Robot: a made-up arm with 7 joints. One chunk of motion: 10 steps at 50 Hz.
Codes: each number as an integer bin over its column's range. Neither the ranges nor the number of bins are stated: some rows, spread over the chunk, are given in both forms.
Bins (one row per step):
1: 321 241 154 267 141 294 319
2: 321 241 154 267 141 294 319
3: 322 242 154 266 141 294 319
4: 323 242 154 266 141 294 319
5: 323 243 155 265 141 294 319
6: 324 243 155 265 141 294 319
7: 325 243 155 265 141 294 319
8: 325 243 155 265 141 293 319
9: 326 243 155 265 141 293 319
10: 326 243 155 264 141 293 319
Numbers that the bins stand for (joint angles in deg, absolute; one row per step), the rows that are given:
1: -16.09 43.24 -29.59 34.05 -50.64 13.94 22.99
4: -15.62 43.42 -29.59 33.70 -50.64 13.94 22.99
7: -15.15 43.60 -29.30 33.35 -50.64 13.94 22.99
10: -14.91 43.60 -29.30 32.99 -50.64 13.58 22.99
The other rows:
2: -16.09 43.24 -29.59 34.05 -50.64 13.94 22.99
3: -15.86 43.42 -29.59 33.70 -50.64 13.94 22.99
5: -15.62 43.60 -29.30 33.35 -50.64 13.94 22.99
6: -15.38 43.60 -29.30 33.35 -50.64 13.94 22.99
8: -15.15 43.60 -29.30 33.35 -50.64 13.58 22.99
9: -14.91 43.60 -29.30 33.35 -50.64 13.58 22.99

